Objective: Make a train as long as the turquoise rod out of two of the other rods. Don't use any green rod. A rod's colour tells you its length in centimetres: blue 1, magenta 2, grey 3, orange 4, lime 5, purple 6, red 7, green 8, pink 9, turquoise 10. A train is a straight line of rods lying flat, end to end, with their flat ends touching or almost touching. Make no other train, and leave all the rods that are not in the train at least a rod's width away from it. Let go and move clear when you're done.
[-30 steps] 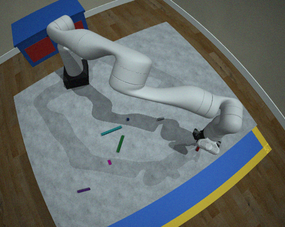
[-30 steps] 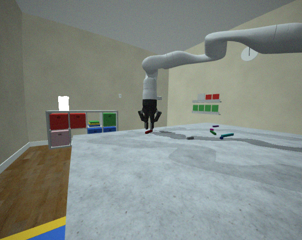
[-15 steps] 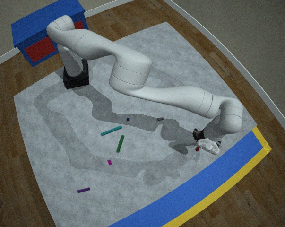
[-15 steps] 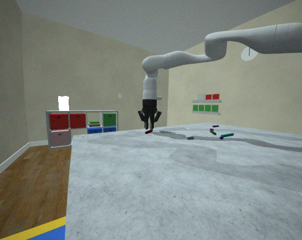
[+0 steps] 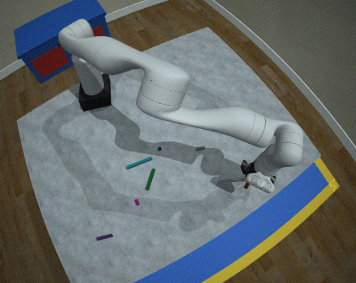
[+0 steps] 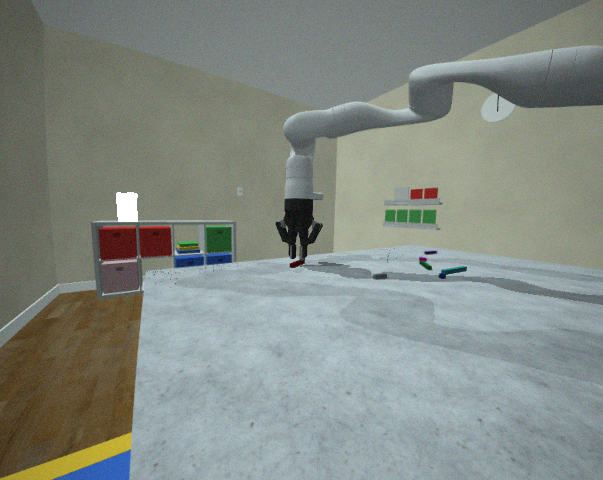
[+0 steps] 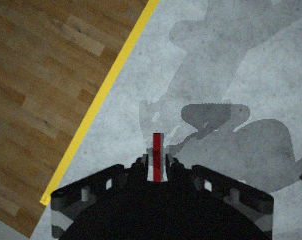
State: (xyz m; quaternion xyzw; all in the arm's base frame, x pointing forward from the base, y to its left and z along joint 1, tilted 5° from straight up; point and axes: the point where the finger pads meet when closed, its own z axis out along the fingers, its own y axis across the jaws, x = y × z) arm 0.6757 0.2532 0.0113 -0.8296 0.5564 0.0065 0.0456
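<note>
The red rod lies 30 mm below my hand. The rest, counted from my hand: small blue rod 300 mm behind, 180 mm to the right, 30 mm below; then grey rod 210 mm behind, 60 mm to the right, 30 mm below; then green rod 230 mm behind, 280 mm to the right, 30 mm below.
</note>
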